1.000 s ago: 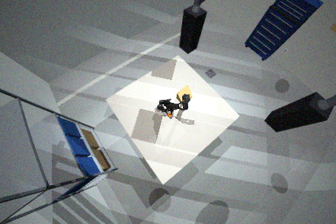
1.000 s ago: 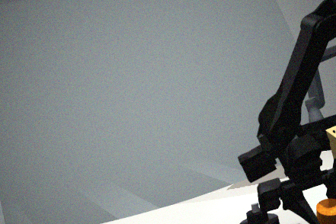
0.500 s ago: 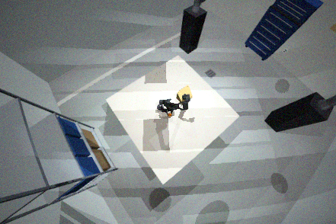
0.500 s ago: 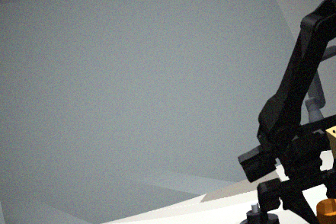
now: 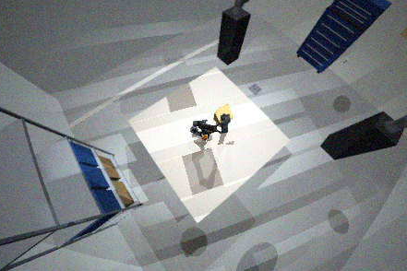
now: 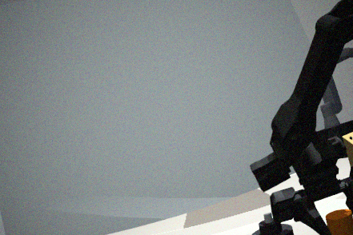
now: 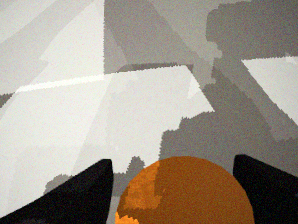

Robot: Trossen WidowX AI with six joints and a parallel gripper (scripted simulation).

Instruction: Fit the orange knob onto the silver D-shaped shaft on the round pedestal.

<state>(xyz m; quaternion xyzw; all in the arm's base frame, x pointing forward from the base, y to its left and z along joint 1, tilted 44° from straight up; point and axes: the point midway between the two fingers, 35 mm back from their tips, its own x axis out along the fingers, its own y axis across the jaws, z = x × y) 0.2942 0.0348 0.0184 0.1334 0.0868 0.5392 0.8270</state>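
Now: gripper tip 10 mm past the orange knob, 20 mm to the left of it and 10 mm below it. From my gripper tip the other things lie so: dark round pedestal: 10 mm ahead, 170 mm to the right.
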